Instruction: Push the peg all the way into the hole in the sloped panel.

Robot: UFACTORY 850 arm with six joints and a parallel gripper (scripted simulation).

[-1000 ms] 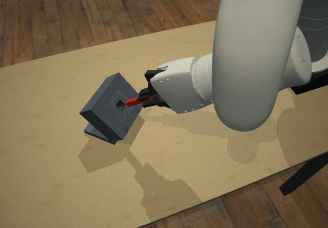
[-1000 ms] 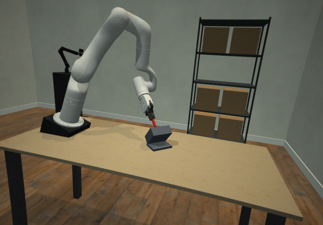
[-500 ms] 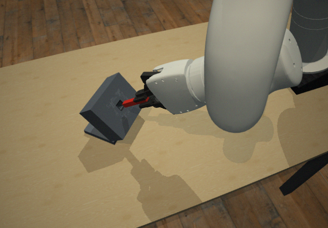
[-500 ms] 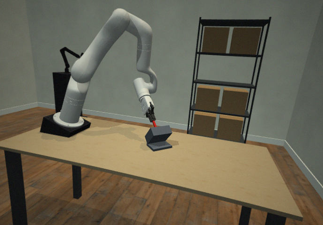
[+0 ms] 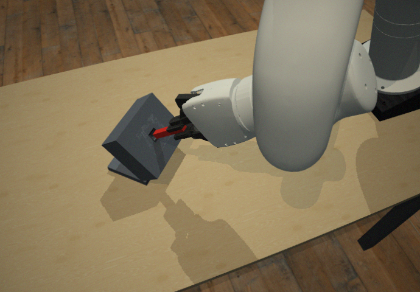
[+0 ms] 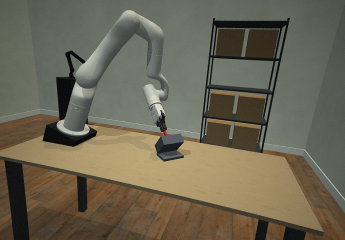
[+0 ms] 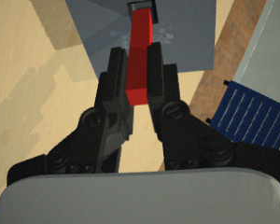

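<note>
Right now the grey base is 14 cm below my hand, 8 cm ahead of it and 6 cm to the right of it. From my hand the other things lie so: red peg 2 cm to the right, 2 cm below, 2 cm ahead.
</note>
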